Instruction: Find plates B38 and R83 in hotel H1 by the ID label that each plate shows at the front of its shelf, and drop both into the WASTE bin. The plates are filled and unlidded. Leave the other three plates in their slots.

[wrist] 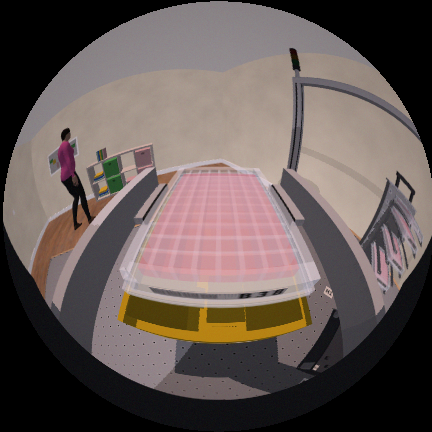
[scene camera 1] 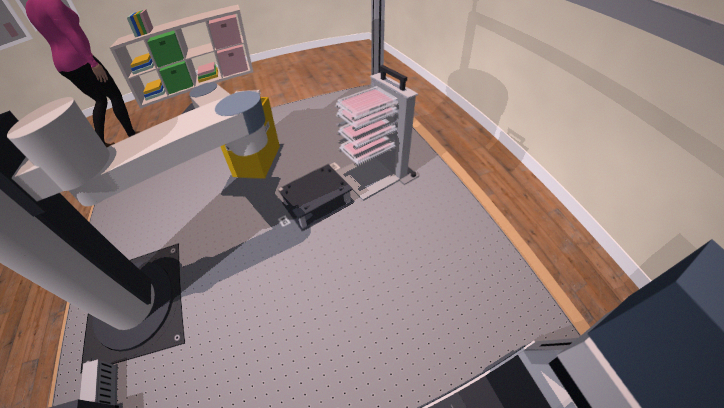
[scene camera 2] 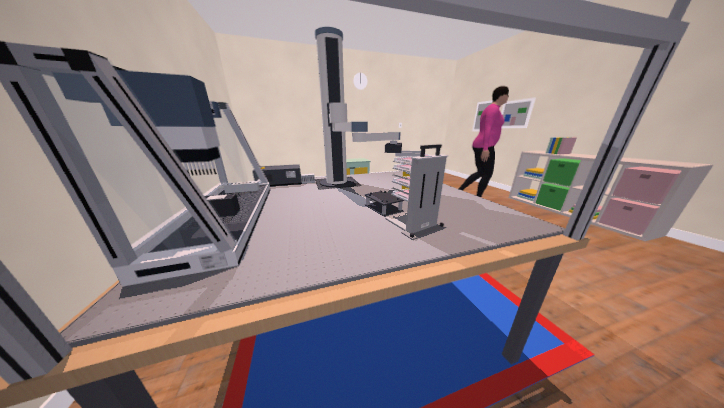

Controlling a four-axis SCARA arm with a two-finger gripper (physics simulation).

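Seen in the pictures: gripper, between the fingertips: [wrist: 218,175]; arm's base, origin of its link: [scene camera 1: 135,305] [scene camera 2: 336,184].
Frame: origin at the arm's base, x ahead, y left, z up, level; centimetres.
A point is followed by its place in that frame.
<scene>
My gripper [wrist: 218,175] @[z 25.4, x 44.8, y 41.0 cm] [scene camera 2: 393,147] is shut on a pink-filled, unlidded plate [wrist: 217,245] @[z 24.9, x 41.7, y 35.5 cm], whose front label reads B38. The plate is held level between the fingers. The yellow WASTE bin [scene camera 1: 250,168] @[z 5.4, x 41.4, y 31.3 cm] [wrist: 222,334] @[z 21.3, x 40.4, y 32.4 cm] shows beneath the plate in the wrist view; the plate hides most of its opening. In scene camera 1 the arm hides the gripper and part of the bin. Hotel H1 [scene camera 1: 405,136] @[z 17.3, x 82.7, y 11.7 cm] [scene camera 2: 426,197] @[z 15.1, x 83.6, y 18.0 cm] stands apart from the gripper, with several pink plates [scene camera 1: 367,101] @[z 27.8, x 73.7, y 15.8 cm] on its shelves. Their labels cannot be read, so I cannot tell which is R83.
A low black stand [scene camera 1: 316,186] @[z 7.3, x 57.9, y 13.4 cm] [scene camera 2: 383,197] @[z 7.3, x 58.0, y 12.4 cm] is between the bin and the hotel. The arm's column [scene camera 2: 331,106] @[z 50.0, x 20.1, y -4.3 cm] rises from the table. A large framed machine [scene camera 2: 167,108] @[z 43.0, x 77.8, y -52.8 cm] stands at the left in scene camera 2. A person [scene camera 1: 60,35] [wrist: 67,160] is beyond the table.
</scene>
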